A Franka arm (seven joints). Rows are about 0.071 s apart.
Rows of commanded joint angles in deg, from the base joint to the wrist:
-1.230 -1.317 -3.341 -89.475 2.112 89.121 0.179
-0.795 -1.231 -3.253 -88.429 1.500 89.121 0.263
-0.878 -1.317 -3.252 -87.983 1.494 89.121 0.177
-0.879 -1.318 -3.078 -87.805 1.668 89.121 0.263
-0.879 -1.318 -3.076 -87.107 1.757 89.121 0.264
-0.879 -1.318 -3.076 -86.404 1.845 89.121 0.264
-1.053 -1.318 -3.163 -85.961 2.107 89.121 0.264
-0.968 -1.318 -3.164 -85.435 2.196 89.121 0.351
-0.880 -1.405 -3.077 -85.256 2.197 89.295 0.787
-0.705 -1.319 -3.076 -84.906 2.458 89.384 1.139
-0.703 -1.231 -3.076 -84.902 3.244 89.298 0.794
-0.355 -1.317 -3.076 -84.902 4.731 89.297 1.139
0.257 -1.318 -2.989 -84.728 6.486 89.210 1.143
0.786 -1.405 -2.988 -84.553 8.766 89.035 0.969
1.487 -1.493 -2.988 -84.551 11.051 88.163 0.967
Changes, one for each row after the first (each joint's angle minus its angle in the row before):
0.435 0.086 0.088 1.046 -0.612 0.000 0.084
-0.083 -0.086 0.001 0.446 -0.006 0.000 -0.086
-0.001 -0.001 0.174 0.178 0.174 0.000 0.086
0.000 0.000 0.002 0.698 0.089 0.000 0.001
0.000 0.000 0.000 0.703 0.088 0.000 0.000
-0.174 0.000 -0.087 0.443 0.262 0.000 0.000
0.085 0.000 -0.001 0.526 0.089 0.000 0.087
0.088 -0.087 0.087 0.179 0.001 0.174 0.436
0.175 0.086 0.001 0.350 0.261 0.089 0.352
0.002 0.088 0.000 0.004 0.786 -0.086 -0.345
0.348 -0.086 0.000 0.000 1.487 -0.001 0.345
0.612 -0.001 0.087 0.174 1.755 -0.087 0.004
0.529 -0.087 0.001 0.175 2.280 -0.175 -0.174
0.701 -0.088 0.000 0.002 2.285 -0.872 -0.002

